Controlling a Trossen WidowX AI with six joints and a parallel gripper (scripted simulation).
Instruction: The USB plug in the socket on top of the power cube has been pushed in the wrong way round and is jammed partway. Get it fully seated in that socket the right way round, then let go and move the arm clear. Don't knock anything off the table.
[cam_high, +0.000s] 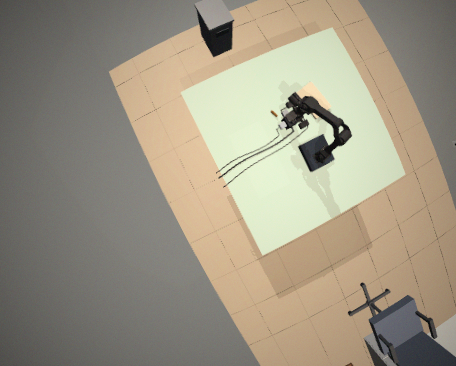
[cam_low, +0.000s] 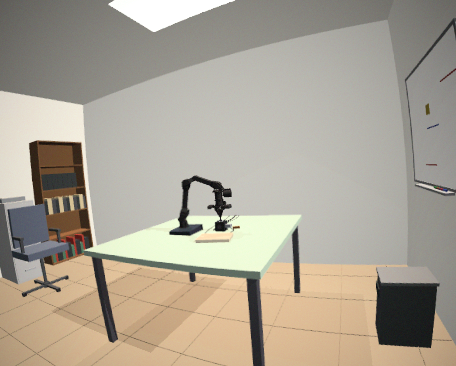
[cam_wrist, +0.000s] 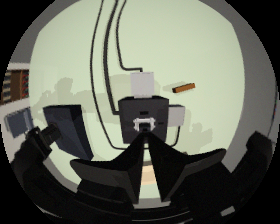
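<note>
Right now the USB plug is 2 cm below my gripper tip. Also, from my gripper tip: orange-brown stick (10 cm ahead, 9 cm below, 6 cm to the left).
</note>
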